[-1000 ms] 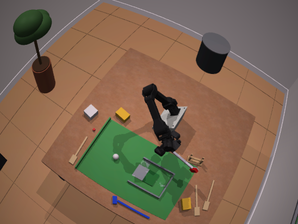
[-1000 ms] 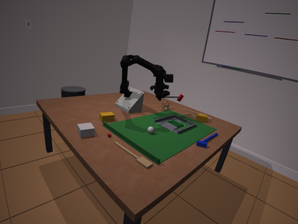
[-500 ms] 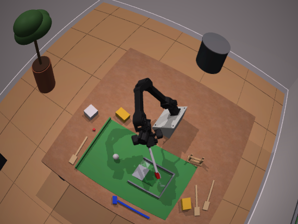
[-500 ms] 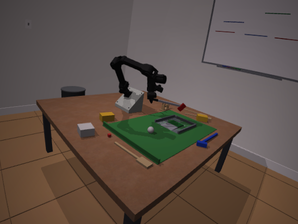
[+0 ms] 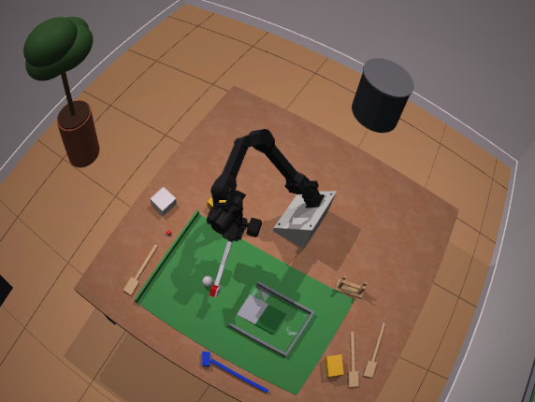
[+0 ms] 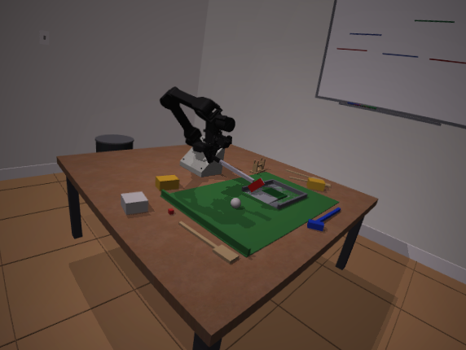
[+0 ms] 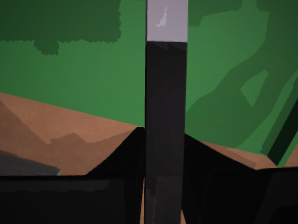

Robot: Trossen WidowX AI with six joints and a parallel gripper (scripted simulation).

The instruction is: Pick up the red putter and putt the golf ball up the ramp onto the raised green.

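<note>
Right now the red putter is 12 cm ahead of my gripper tip and 2 cm to the left of it. From my gripper tip the other things lie so: green mat 19 cm ahead, 15 cm to the left, 14 cm below; white golf ball 18 cm ahead, 11 cm below, 1 cm to the right; small red cube 25 cm to the right, 13 cm below, 7 cm ahead.
</note>
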